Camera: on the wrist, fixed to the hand. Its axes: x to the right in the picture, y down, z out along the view.
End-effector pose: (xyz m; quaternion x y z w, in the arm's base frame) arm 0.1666 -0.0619 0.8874 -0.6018 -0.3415 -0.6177 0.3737
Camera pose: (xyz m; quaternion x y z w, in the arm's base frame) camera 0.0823 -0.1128 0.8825 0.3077 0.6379 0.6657 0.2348
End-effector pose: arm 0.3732 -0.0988 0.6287 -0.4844 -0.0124 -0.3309 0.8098
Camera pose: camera 0.3188 -0.1805 0.6201 -0.4519 -0.3927 -0.7339 0.3210
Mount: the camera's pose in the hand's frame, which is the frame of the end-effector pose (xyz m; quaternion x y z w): -0.0026 -0.0486 -0.0857 -0.0896 -0.1080 -0.6727 0.7265
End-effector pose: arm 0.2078 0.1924 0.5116 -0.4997 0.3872 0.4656 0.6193
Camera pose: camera 0.2527 0.1047 0.5094 -0.6287 -0.1635 0.0103 0.7602
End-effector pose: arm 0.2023 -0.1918 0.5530 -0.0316 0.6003 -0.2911 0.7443
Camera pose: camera 0.1046 -0.2049 0.5508 -0.5249 0.3605 -0.6549 0.4069
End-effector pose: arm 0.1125 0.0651 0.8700 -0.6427 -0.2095 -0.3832 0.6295
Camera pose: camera 0.0548 -0.0116 0.8922 -0.4238 -0.6182 -0.6512 0.1193
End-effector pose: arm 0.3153 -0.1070 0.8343 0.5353 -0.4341 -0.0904 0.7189
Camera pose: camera 0.3918 -0.0662 0.7874 0.6067 -0.0248 -0.6460 0.4625
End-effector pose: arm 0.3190 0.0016 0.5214 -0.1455 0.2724 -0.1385 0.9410
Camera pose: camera 0.2607 -0.0592 0.4702 -0.3882 0.0108 -0.6935 0.6068
